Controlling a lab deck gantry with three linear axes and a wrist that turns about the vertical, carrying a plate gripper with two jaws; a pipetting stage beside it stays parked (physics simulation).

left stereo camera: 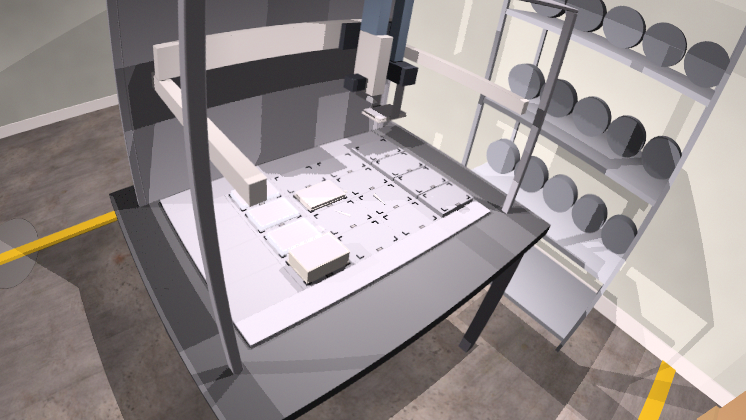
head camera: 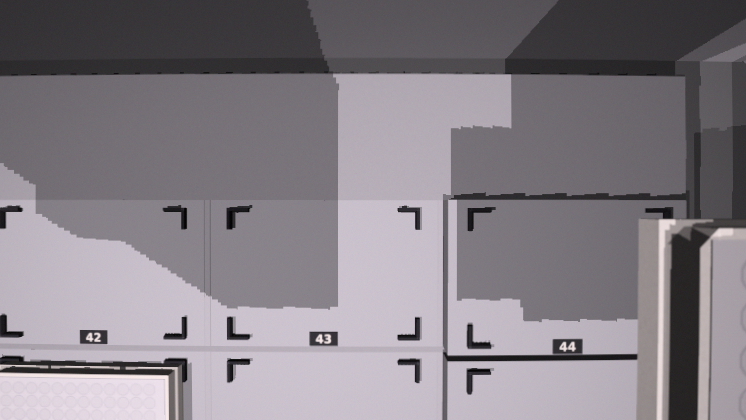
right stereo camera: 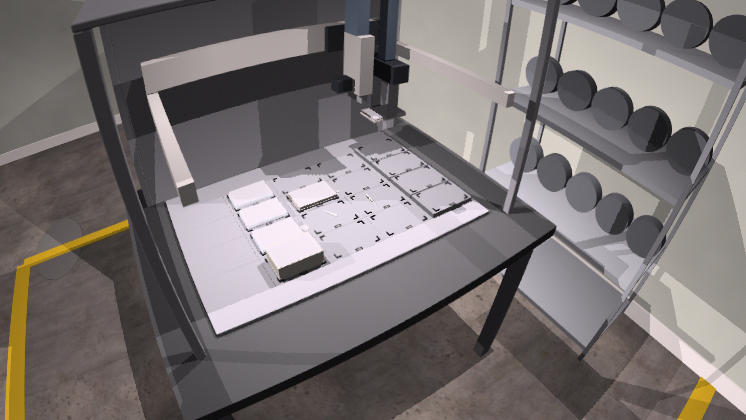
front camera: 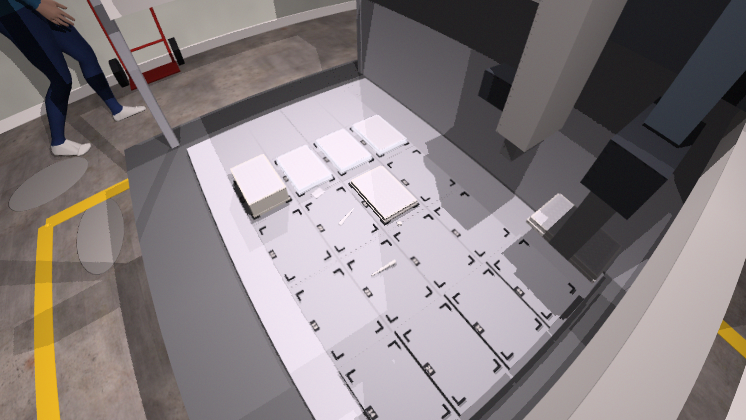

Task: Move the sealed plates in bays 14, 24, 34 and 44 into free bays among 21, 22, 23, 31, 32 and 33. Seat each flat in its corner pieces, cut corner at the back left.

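Frame: origin at the robot's base, x ahead, y left, z up, level; centimetres.
Where they show: gripper, fingertip midpoint: (left stereo camera: pixel 384 112) (right stereo camera: pixel 383 112) (front camera: pixel 575 234); robot's base at its link origin: (left stereo camera: pixel 307 284) (right stereo camera: pixel 280 281) (front camera: pixel 235 181).
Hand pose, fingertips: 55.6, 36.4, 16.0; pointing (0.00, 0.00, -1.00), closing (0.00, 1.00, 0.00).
Each offset is from my fingertips to the centre of the thing, as dx, dy, dz.
My gripper (front camera: pixel 584 235) (left stereo camera: pixel 391 111) (right stereo camera: pixel 388 111) is shut on a sealed plate @(+0.0, +0.0, +0.0) (front camera: pixel 554 210) (head camera: pixel 730 323) (left stereo camera: pixel 374 115) (right stereo camera: pixel 371 115), held level and high above the deck at the back right; its far side is partly hidden by the dark jaw. In the head view its upper left corner looks cut. Another sealed plate @(-32.8, -10.7, -15.3) (front camera: pixel 385 192) (head camera: pixel 83 393) (left stereo camera: pixel 319 195) (right stereo camera: pixel 313 194) sits in bay 32. Bays 14, 24, 34 and 44 hold no plate. Bays 22, 23 and 33 hold no plate.
Clear-lidded plates @(-49.2, -21.4, -15.3) (front camera: pixel 303 168) @(-49.2, -10.7, -15.3) (front camera: pixel 343 150) @(-49.2, +0.0, -15.3) (front camera: pixel 378 134) fill bays 21, 31 and 41. A tall cream block @(-49.2, -32.1, -13.9) (front camera: pixel 259 180) stands in bay 11. A thin stick @(-32.1, -20.3, -15.7) (front camera: pixel 346 216) lies in bay 22, another stick @(-18.5, -21.1, -15.7) (front camera: pixel 383 268) in bay 23. A small nub @(-24.8, -12.6, -15.8) (front camera: pixel 399 223) lies between bays 32 and 33.
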